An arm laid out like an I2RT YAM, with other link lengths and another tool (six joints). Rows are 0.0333 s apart.
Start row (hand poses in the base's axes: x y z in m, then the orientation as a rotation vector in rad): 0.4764 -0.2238 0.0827 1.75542 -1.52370 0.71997
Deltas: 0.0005 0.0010 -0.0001 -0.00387 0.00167 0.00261; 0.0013 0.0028 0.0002 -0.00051 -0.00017 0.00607; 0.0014 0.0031 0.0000 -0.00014 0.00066 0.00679; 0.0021 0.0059 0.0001 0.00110 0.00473 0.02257; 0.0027 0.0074 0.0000 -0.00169 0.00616 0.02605; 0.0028 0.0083 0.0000 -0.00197 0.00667 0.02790; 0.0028 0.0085 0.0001 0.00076 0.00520 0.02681; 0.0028 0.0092 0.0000 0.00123 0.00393 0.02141; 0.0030 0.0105 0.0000 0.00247 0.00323 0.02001; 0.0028 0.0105 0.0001 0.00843 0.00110 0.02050; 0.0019 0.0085 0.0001 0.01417 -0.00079 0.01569; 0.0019 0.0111 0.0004 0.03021 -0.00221 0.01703; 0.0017 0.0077 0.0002 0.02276 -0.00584 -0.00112; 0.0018 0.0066 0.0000 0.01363 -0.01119 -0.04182; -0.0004 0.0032 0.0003 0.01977 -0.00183 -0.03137; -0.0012 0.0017 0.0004 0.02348 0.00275 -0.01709; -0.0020 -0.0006 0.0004 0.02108 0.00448 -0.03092; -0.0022 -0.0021 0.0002 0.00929 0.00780 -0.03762; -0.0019 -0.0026 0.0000 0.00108 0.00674 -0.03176; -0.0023 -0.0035 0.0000 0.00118 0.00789 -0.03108; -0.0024 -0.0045 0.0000 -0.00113 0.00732 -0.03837
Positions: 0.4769 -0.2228 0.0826 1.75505 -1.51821 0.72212; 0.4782 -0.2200 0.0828 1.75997 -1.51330 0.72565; 0.4796 -0.2169 0.0828 1.76588 -1.50749 0.72848; 0.4817 -0.2110 0.0829 1.78688 -1.48731 0.73435; 0.4844 -0.2036 0.0829 1.80879 -1.46149 0.74218; 0.4872 -0.1953 0.0829 1.83188 -1.43341 0.75048; 0.4900 -0.1868 0.0830 1.85567 -1.40856 0.75802; 0.4928 -0.1776 0.0830 1.87495 -1.38903 0.76384; 0.4958 -0.1671 0.0830 1.89380 -1.37171 0.76895; 0.4986 -0.1566 0.0831 1.91726 -1.35882 0.77319; 0.5005 -0.1481 0.0832 1.94092 -1.35464 0.77393; 0.5024 -0.1370 0.0836 1.97790 -1.36008 0.76805; 0.5041 -0.1293 0.0838 1.99374 -1.37895 0.76157; 0.5059 -0.1227 0.0838 1.96756 -1.43137 0.74746; 0.5055 -0.1195 0.0841 1.95519 -1.47263 0.72396; 0.5043 -0.1178 0.0845 1.95795 -1.50080 0.69924; 0.5023 -0.1184 0.0849 1.94641 -1.53838 0.66797; 0.5001 -0.1205 0.0851 1.91982 -1.57207 0.63776; 0.4982 -0.1231 0.0851 1.89208 -1.59583 0.61657; 0.4959 -0.1266 0.0851 1.86479 -1.61787 0.59439; 0.4935 -0.1311 0.0851 1.82887 -1.64449 0.57128
